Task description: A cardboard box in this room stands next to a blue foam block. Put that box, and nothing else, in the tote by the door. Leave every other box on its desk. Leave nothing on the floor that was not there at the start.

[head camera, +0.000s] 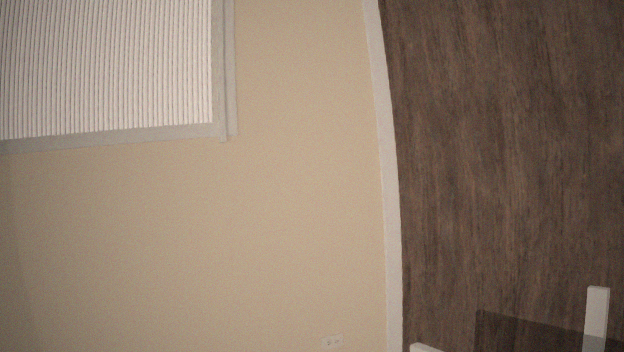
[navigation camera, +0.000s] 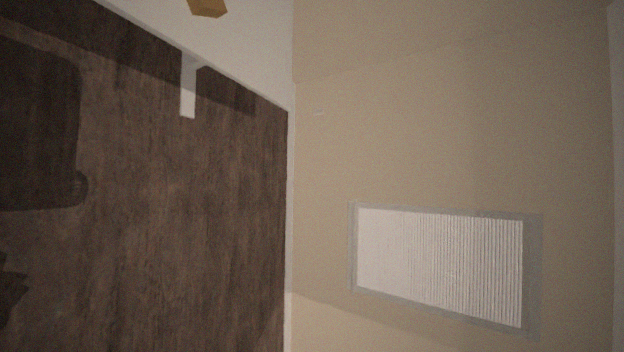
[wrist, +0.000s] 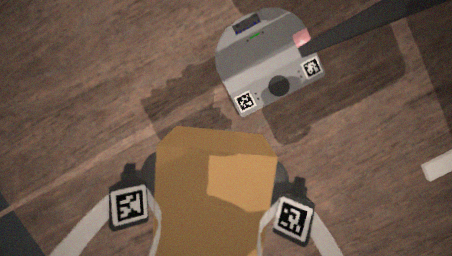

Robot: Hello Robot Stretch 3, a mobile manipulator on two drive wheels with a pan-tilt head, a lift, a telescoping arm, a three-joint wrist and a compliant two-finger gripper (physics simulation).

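Pixels of known places: robot's base, link origin: [wrist: 271, 85].
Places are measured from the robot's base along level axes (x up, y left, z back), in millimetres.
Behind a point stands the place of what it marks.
Note:
A brown cardboard box [wrist: 187, 227] {z 19, x 920, y -197 mm} fills the lower middle of the wrist view. My gripper [wrist: 216, 174] {z 21, x 863, y -183 mm} is shut on it, with one dark fingertip pressed to each side. The floor and the robot's base show below the held box, which is clear of any desk there. Another brown box [navigation camera: 207, 7] {z -308, x 769, y 524 mm} shows partly at the top edge of the navigation view, on a white desk [navigation camera: 245, 50] {z -487, x 720, y 537 mm}. The blue foam block and the tote do not show in these views.
My grey base [wrist: 265, 60] {z 98, x 160, y -3 mm} stands on the wood floor [wrist: 75, 65] {z 463, x 0, y -707 mm} [head camera: 500, 150] {z -1128, x 0, y -2 mm} [navigation camera: 200, 225] {z -791, x 0, y -268 mm}. A white desk foot [navigation camera: 187, 100] {z -652, x 25, y 550 mm} projects below the desk. White bars [head camera: 596, 315] {z -655, x 25, y 542 mm} show at the head view's lower right. A blinds-covered window [head camera: 105, 65] {z -1820, x 1313, y -448 mm} [navigation camera: 440, 265] {z -1823, x 1529, y -601 mm} is on the beige wall. A dark surface [wrist: 12, 237] {z -73, x 76, y -1391 mm} shows lower left.

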